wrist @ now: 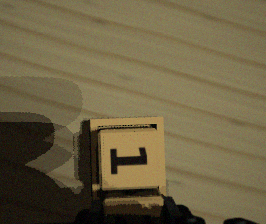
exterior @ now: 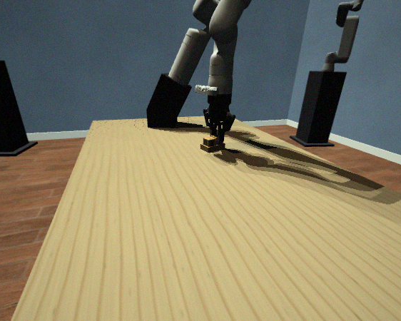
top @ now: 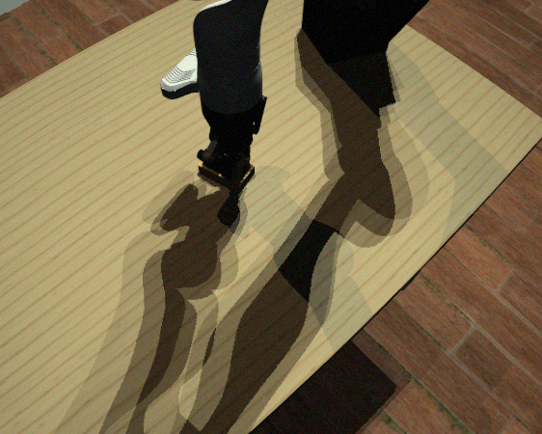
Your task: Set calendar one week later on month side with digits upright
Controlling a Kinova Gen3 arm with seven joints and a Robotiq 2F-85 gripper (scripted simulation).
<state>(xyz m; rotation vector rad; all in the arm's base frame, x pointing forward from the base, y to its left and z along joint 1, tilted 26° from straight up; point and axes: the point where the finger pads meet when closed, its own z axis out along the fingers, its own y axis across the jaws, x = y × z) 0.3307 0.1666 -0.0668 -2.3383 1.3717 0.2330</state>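
Right now my hand is 1 cm short of the wooden tray, 2 cm to the left of it and 3 cm above it. From my hand the other things lie so: cube: 1 cm below.
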